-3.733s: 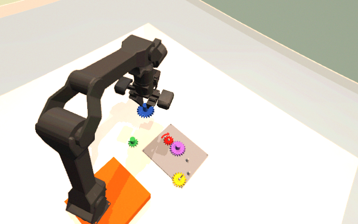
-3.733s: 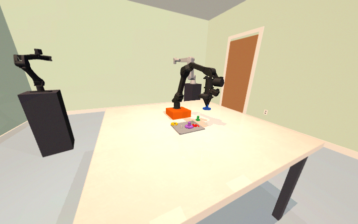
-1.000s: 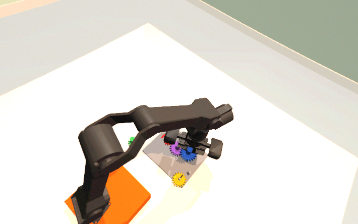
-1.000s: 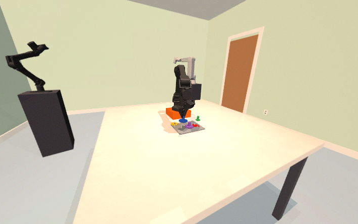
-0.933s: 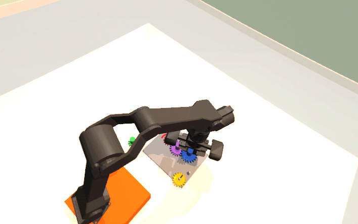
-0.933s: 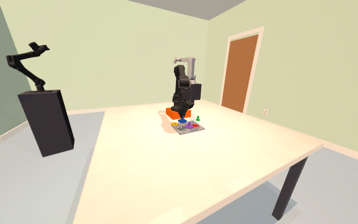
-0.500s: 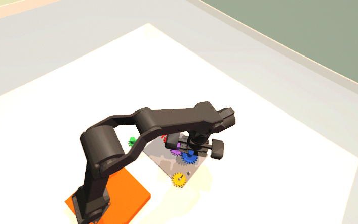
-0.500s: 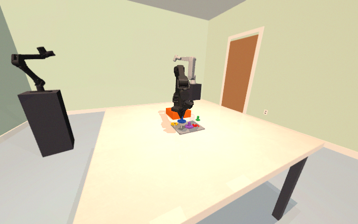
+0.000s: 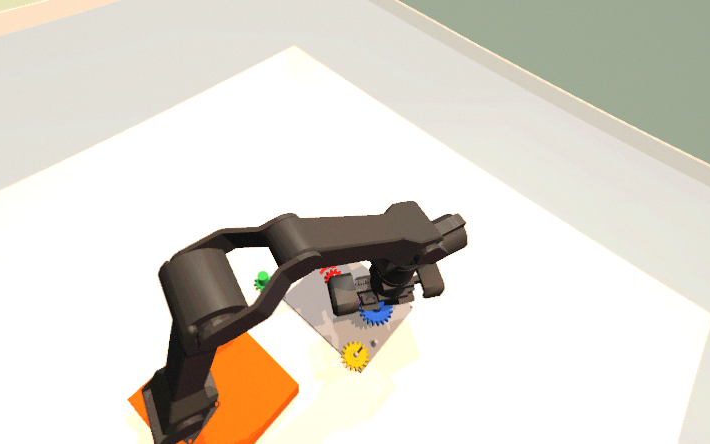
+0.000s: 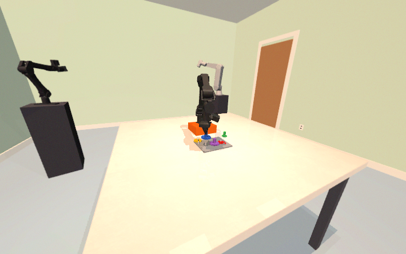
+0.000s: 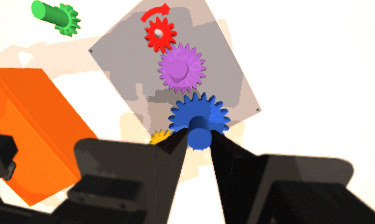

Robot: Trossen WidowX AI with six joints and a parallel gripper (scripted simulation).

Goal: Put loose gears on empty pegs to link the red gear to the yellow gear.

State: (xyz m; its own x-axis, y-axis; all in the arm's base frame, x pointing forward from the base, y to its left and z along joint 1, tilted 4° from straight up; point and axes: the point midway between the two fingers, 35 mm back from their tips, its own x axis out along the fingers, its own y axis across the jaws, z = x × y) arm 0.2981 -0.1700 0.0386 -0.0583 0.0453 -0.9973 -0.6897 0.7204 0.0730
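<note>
Now: gripper tip 10 mm above the blue gear. The rest, counted from my gripper tip: yellow gear (80 mm behind, 70 mm below, 10 mm to the right); then purple gear (60 mm to the left, 60 mm below, 20 mm ahead); then grey board (80 mm below, 50 mm to the left).
</note>
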